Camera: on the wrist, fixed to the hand. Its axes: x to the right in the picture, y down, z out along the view.
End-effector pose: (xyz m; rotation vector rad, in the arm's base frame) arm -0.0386 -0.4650 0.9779 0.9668 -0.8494 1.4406
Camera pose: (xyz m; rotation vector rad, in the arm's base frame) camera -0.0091 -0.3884 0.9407 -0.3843 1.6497 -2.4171
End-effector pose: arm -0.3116 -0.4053 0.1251 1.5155 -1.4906 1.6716
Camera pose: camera -0.3137 -0.3191 0.1515 -0.1960 1.9146 -1.4422
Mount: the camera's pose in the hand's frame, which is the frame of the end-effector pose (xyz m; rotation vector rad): -0.0039 -0.0373 -0.0820 0.1477 -0.2108 1.5678
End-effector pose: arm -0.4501 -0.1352 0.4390 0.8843 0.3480 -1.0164
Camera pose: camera -0.4727 -0.0779 0.3731 0.8511 -0.5847 0.3429
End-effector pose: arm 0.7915 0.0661 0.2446 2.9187 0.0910 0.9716
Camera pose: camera 0.7378 0.1064 0.3048 -1.9424 1.7033 -0.4117
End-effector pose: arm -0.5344 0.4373 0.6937 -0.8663 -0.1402 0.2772
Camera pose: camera -0.5122 0.3533 0.6697 -0.6341 0.4038 1.8154
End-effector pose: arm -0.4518 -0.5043 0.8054 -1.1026 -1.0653 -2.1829
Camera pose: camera -0.5126 -0.5482 0.7554 -1.3613 -0.1421 -0.7272
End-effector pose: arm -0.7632 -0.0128 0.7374 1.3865 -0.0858 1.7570
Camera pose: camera -0.8009 0.0518 0.6870 -1.2694 1.1291 -2.0642
